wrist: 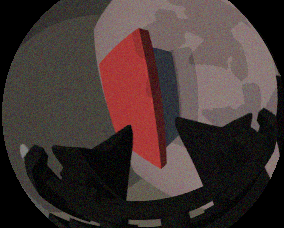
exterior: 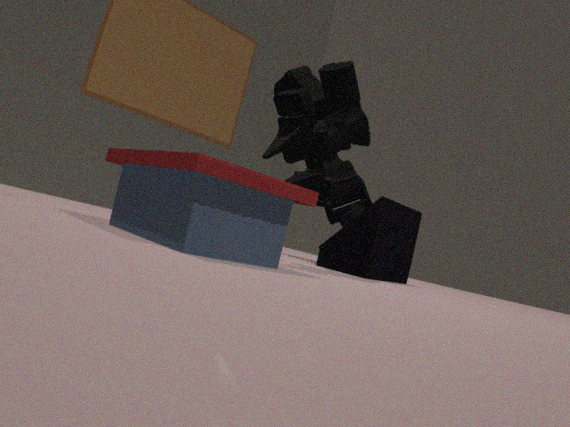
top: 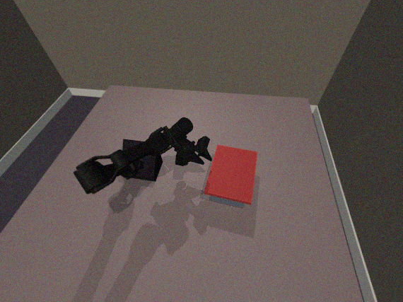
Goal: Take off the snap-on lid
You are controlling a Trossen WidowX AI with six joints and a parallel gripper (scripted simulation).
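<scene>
Right now the red lid is 10 cm ahead of my gripper tip, 2 cm to the right of it and 2 cm below it. The rest, counted from my gripper tip: blue storage box (10 cm ahead, 7 cm below, 2 cm to the right).
</scene>
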